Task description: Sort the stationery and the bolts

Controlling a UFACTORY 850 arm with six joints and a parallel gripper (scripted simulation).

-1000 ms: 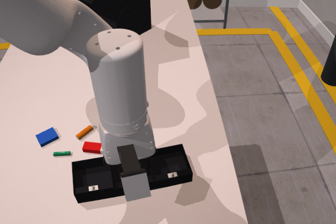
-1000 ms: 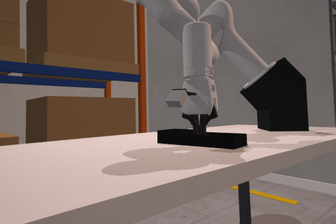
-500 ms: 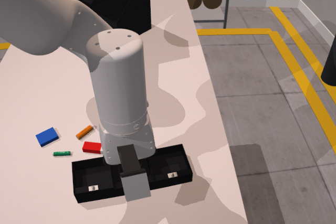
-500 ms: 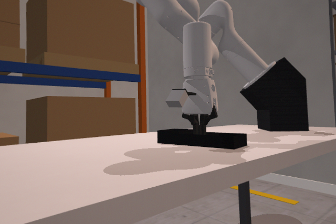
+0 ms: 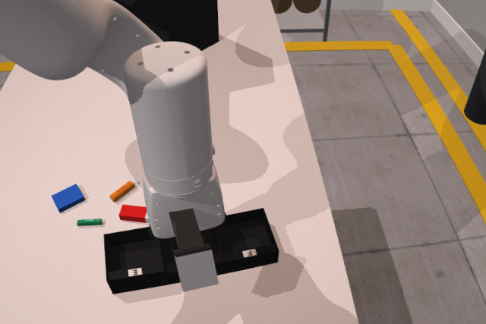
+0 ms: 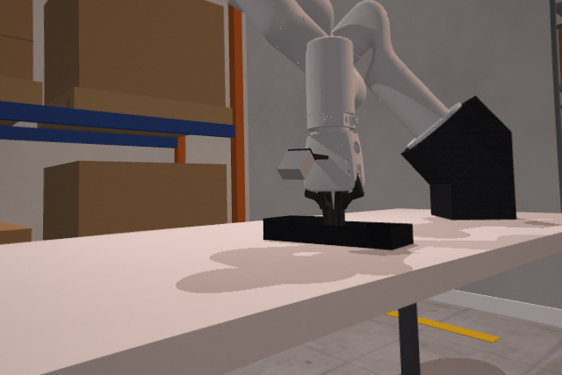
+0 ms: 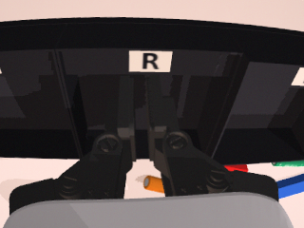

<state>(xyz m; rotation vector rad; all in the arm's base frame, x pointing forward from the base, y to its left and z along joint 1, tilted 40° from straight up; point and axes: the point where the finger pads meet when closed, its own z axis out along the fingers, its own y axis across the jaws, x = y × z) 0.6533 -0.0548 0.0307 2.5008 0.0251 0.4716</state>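
Right now the black three-compartment tray is 20 mm below my hand. Round my hand: eraser 100 mm behind, 50 mm to the right, 30 mm below; black bolt 80 mm behind, 30 mm to the left, 30 mm below; orange marker 140 mm behind, 30 mm below, 10 mm to the right.
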